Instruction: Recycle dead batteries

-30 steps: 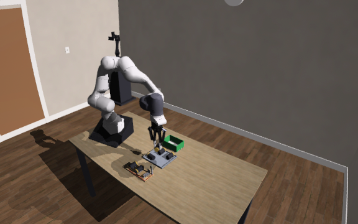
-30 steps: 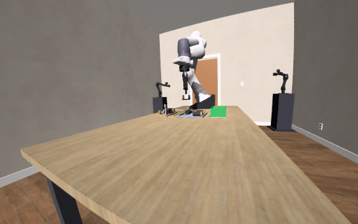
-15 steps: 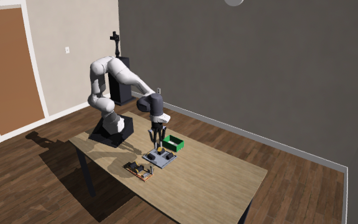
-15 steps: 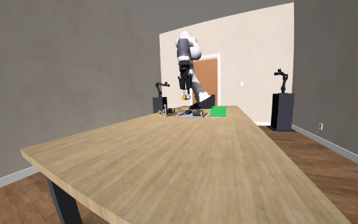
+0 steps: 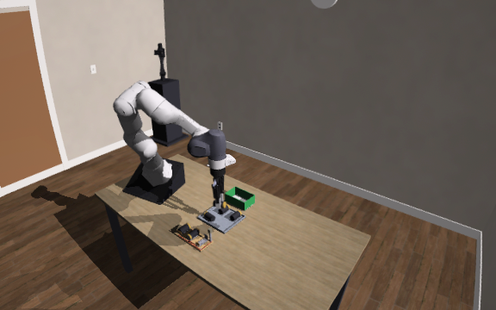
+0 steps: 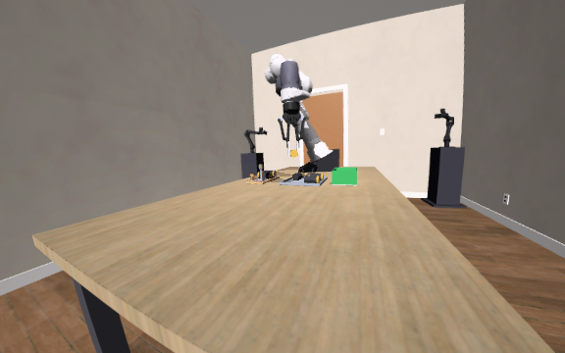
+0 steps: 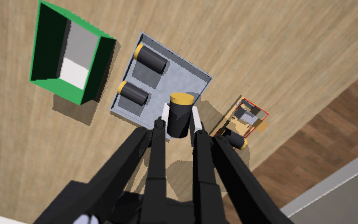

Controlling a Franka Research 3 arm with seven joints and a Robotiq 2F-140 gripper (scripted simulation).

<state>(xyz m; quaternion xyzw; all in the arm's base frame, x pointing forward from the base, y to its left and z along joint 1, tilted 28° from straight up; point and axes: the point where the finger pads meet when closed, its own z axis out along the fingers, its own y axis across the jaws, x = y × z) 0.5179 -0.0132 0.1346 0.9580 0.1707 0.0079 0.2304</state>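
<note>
My gripper is now 5 cm short of the bulb, 14 cm to the left of it and 8 cm above it. Also, from my hand: green recycling box (3 cm behind, 23 cm to the left, 14 cm below); grey tray (3 cm behind, 5 cm to the left, 15 cm below).
</note>
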